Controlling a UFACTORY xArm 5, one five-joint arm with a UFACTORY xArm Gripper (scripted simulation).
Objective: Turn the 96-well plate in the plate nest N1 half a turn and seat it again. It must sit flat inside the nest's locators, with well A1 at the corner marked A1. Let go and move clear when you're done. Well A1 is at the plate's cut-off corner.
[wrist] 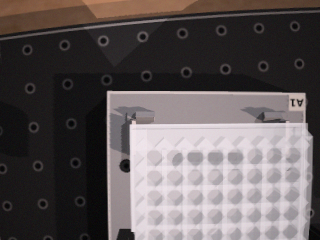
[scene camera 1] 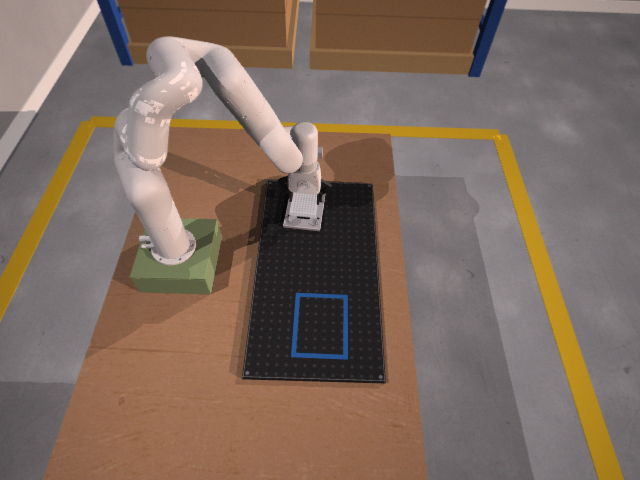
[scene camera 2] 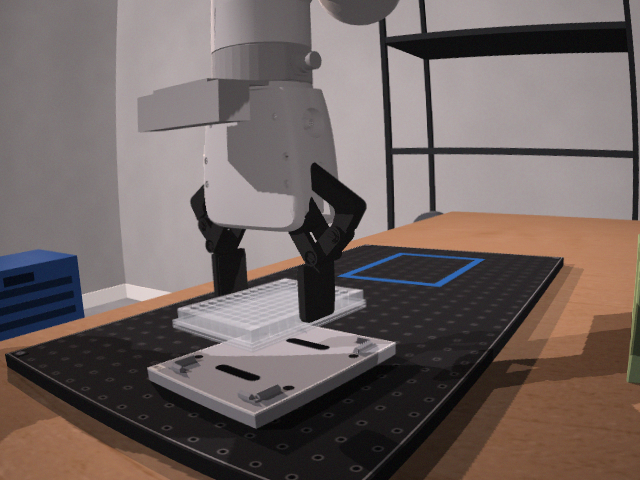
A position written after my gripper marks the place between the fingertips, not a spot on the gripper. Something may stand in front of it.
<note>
In view: my gripper [scene camera 2: 271, 308], a 96-well plate [scene camera 2: 253, 319] and a plate nest [scene camera 2: 287, 364].
The 96-well plate shows as well in the wrist view [wrist: 267, 170].
</note>
